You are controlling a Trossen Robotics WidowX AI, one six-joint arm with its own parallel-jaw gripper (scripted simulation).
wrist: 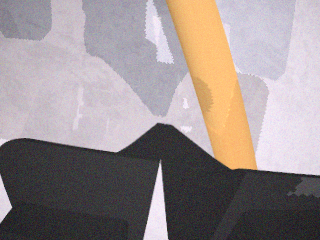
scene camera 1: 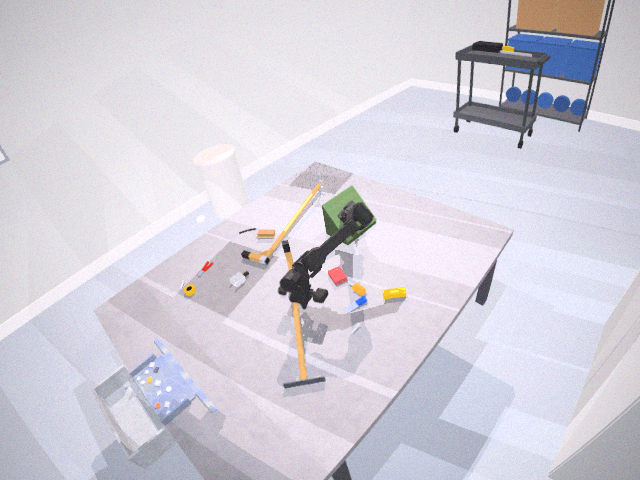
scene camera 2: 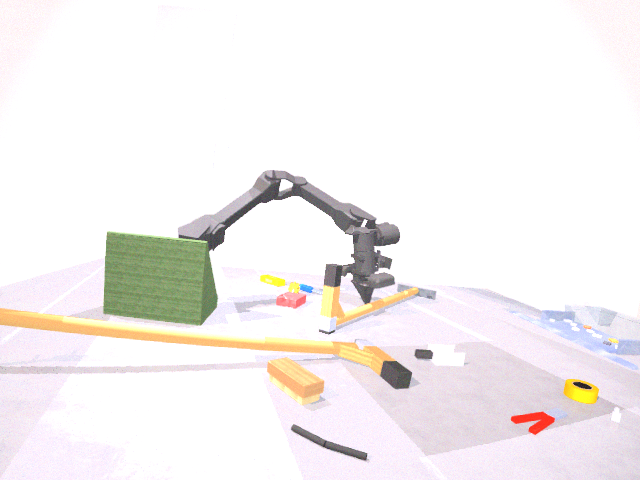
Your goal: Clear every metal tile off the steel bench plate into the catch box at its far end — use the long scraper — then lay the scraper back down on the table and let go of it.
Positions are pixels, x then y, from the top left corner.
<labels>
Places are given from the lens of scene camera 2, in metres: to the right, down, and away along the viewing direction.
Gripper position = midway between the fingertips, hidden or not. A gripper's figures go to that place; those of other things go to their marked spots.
gripper [scene camera 2: 367, 304]: 0.13, 0.18, 1.01
long scraper [scene camera 2: 331, 314]: 0.02, 0.15, 0.75
wooden block [scene camera 2: 303, 386]: -0.02, 0.18, 0.45
The marked spots on the long scraper and the wooden block are 0.30 m apart.
</labels>
